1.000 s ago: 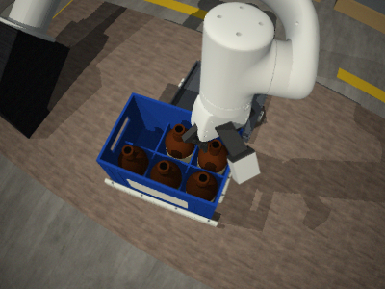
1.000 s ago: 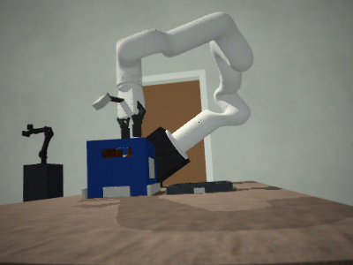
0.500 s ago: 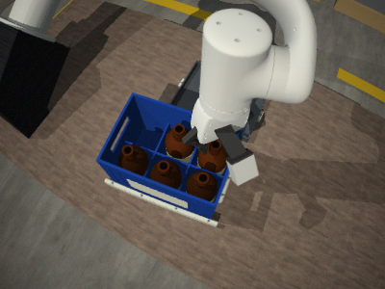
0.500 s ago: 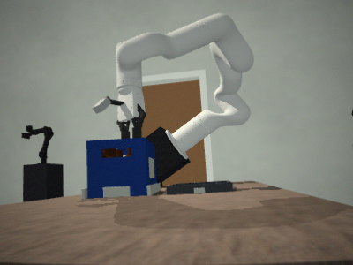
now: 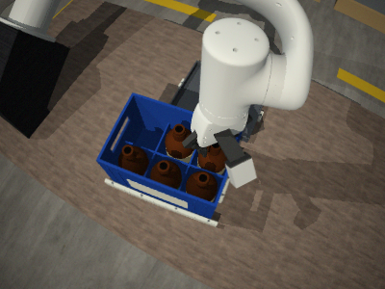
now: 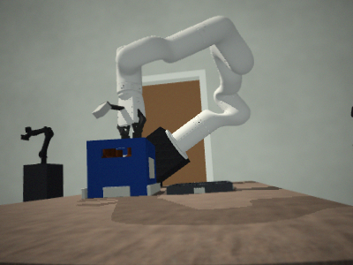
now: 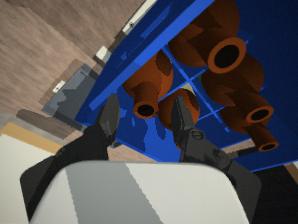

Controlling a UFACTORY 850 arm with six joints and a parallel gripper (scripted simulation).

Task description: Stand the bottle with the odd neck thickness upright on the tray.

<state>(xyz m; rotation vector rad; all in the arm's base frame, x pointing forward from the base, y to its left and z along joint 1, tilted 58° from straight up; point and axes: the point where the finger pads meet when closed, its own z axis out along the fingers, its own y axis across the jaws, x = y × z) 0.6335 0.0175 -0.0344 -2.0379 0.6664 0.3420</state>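
Right now the blue crate is 80 mm behind my hand, 50 mm to the right of it and 90 mm below it. Also, from my hand: dark grey tray (80 mm behind, 210 mm to the left, 160 mm below).
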